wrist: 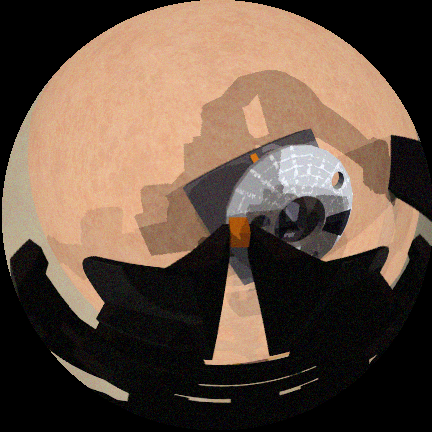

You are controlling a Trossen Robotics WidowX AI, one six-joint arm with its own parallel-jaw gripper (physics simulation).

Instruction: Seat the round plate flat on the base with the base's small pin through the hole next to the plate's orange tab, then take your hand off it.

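Places are measured from the arm's base along level axes (x up, y left, z back), in millimetres.
Pixels of known places: gripper, between the fingertips: (237, 230).
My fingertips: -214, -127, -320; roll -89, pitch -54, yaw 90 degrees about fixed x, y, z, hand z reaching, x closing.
For each thing: its top centre in the pictures, then the offset to it from my fingertips, as dx, dy, dz. "spot": a spot on its surface instead. Level surfaces: height alone.
- orange tab, centre of its top: (239, 238) +15, -2, +2
- round plate, centre of its top: (313, 236) +15, +25, +39
- base, centre of its top: (285, 224) -21, +30, +30
- small orange mark, a spot on its surface: (254, 158) spot: -35, -26, +38
- tan wood-look table, height of its surface: dx -60
My gripper (237, 230) is shut on the orange tab (239, 232) at the near left edge of the round plate. The round plate (305, 167) is silver-grey with a large centre opening and appears raised above the base, shifted to the right over it. Tabletop shows through its far right hole (338, 180). The hole beside the tab (260, 221) is dark and partly behind the right finger. The base (212, 195) is a dark grey square, turned at an angle, with a small orange mark (254, 158) at its far edge. The base's small pin cannot be made out.
The base rests on a tan wood-look table (125, 100). Shadows of the arm fall around the base. A black block-like shape (410, 172) stands at the right edge of the view. The table's edge curves down the left side, with paler floor (16, 165) beyond.
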